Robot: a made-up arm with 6 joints. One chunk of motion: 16 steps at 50 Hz.
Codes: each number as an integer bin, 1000 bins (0 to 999) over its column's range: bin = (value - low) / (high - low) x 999, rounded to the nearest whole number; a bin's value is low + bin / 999 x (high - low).
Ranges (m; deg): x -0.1..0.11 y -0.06..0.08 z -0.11..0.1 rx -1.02..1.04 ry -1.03..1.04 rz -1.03..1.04
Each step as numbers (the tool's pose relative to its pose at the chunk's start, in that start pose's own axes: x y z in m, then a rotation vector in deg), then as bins.
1 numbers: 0.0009 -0.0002 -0.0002 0.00 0.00 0.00
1 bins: 480 427 522 495 497 497
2 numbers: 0.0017 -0.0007 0.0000 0.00 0.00 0.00
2 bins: 484 423 523 495 497 497
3 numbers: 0.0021 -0.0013 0.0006 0.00 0.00 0.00
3 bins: 486 419 526 495 497 497
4 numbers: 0.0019 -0.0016 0.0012 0.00 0.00 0.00
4 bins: 485 417 529 495 497 497
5 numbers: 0.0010 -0.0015 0.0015 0.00 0.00 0.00
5 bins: 480 417 530 495 497 497
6 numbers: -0.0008 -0.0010 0.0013 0.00 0.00 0.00
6 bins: 472 421 529 495 497 497
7 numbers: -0.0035 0.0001 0.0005 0.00 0.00 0.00
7 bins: 459 429 526 495 497 497
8 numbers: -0.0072 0.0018 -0.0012 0.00 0.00 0.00
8 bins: 441 441 518 495 497 497
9 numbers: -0.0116 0.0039 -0.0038 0.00 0.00 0.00
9 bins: 421 456 505 495 497 497
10 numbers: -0.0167 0.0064 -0.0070 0.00 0.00 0.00
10 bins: 396 474 490 495 497 497
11 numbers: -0.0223 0.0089 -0.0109 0.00 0.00 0.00
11 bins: 370 492 471 495 497 497
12 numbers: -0.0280 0.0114 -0.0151 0.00 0.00 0.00
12 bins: 343 509 451 495 497 497
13 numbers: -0.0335 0.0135 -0.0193 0.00 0.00 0.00
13 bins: 316 524 431 495 497 497
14 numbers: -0.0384 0.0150 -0.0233 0.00 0.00 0.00
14 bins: 293 535 412 495 497 497
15 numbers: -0.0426 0.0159 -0.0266 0.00 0.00 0.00
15 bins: 273 542 397 495 497 497
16 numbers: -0.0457 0.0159 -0.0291 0.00 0.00 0.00
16 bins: 258 542 385 495 497 497
